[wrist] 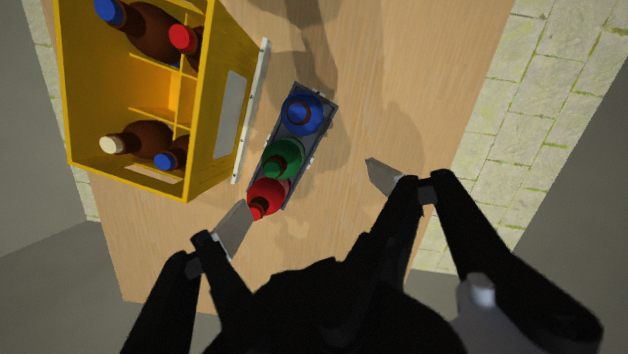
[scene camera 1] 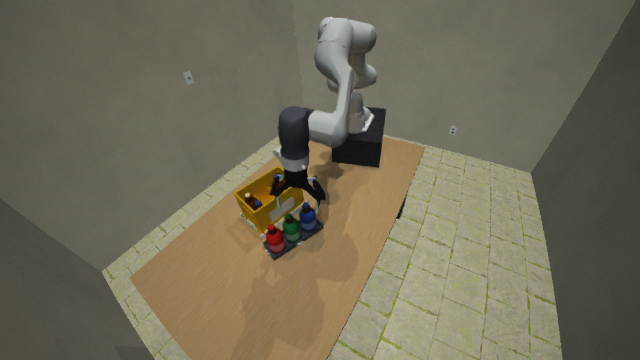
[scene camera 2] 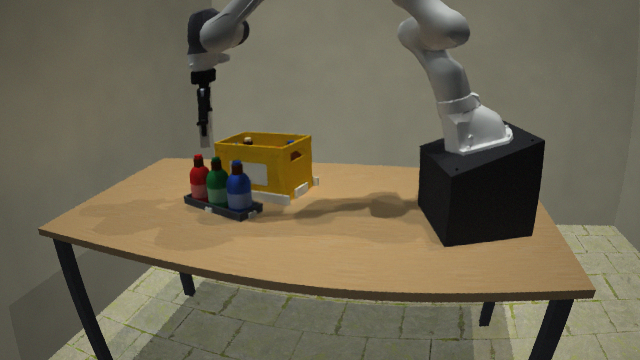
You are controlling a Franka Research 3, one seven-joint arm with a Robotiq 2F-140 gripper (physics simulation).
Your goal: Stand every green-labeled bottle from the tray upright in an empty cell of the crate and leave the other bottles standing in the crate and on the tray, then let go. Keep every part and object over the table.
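Note:
The green bottle [scene camera 1: 291, 230] [scene camera 2: 217, 185] [wrist: 287, 152] stands upright in the middle of the dark tray [scene camera 1: 312, 234] [scene camera 2: 227, 213] [wrist: 327, 106], between the red bottle [scene camera 1: 275, 241] [scene camera 2: 199, 182] [wrist: 265, 195] and the blue bottle [scene camera 1: 308, 220] [scene camera 2: 239, 187] [wrist: 302, 120]. The yellow crate [scene camera 2: 280, 175] [wrist: 217, 65] stands beside the tray. Brown bottles stand at both its ends, with blue, red and cream caps. The middle cells between them look empty; the near one is partly hidden by the crate wall. My gripper [scene camera 1: 298, 204] [scene camera 2: 205, 142] [wrist: 307, 190] is open and empty, above bottle height over the tray area.
White blocks [scene camera 2: 272, 197] [wrist: 252, 110] lie along the crate's base. The black robot base [scene camera 1: 357, 150] [scene camera 2: 480, 200] stands at the other end of the table [scene camera 1: 210, 270] [scene camera 2: 325, 250]. The crate walls rise beside the tray bottles.

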